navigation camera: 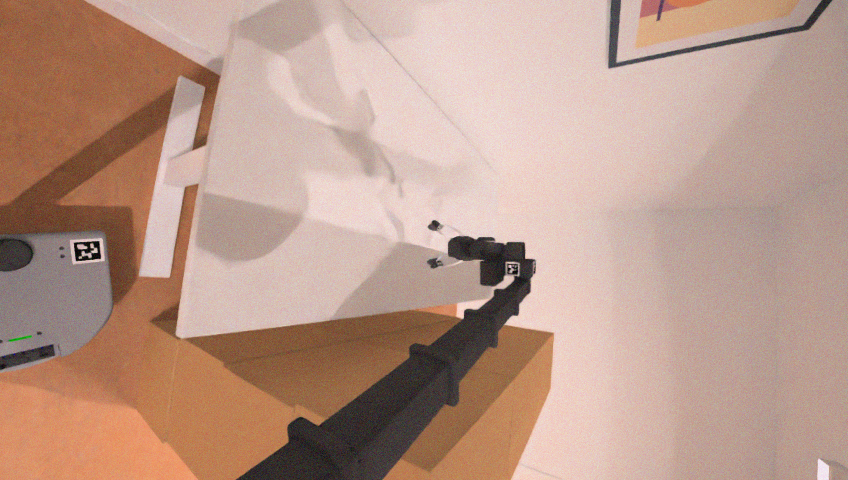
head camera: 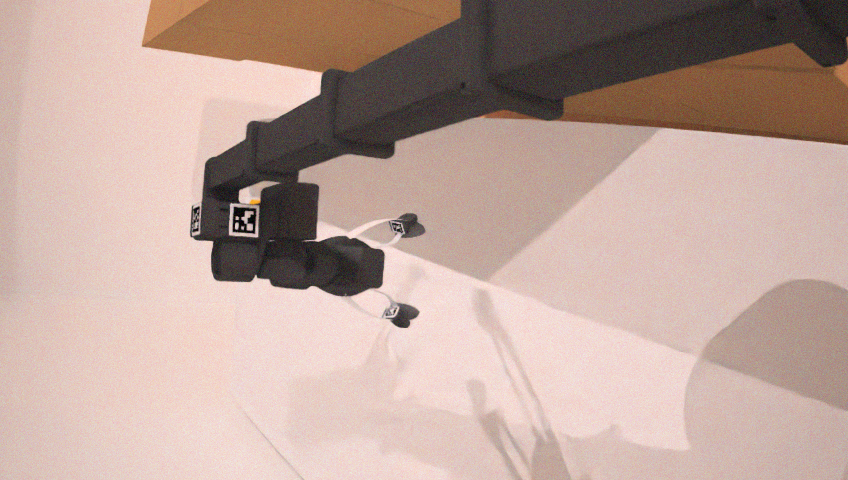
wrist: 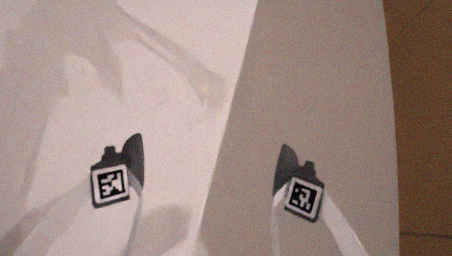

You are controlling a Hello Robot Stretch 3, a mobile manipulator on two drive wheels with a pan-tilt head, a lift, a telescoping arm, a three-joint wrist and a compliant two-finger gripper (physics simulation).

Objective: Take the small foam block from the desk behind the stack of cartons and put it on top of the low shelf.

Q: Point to a stack of brown cartons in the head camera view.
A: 781,89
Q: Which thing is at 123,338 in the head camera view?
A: A white wall.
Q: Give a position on a white wall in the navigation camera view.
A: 644,192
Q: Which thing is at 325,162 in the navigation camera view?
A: A white desk.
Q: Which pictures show my gripper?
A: The navigation camera view, the head camera view and the wrist view: all of them.
